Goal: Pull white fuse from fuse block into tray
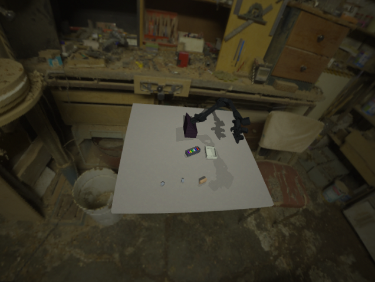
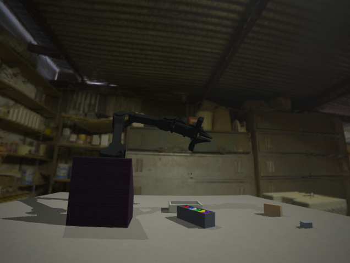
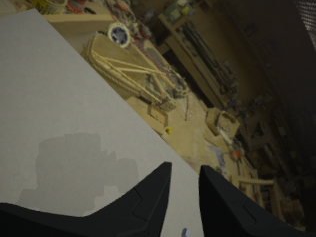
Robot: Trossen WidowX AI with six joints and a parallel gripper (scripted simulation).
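The white fuse is 300 mm below my gripper tip, 280 mm to the right of it and 130 mm behind it. Round my gripper tip: tan block (310 mm below, 220 mm to the right, 180 mm ahead); pale tray (320 mm below, 150 mm behind, 120 mm to the right).
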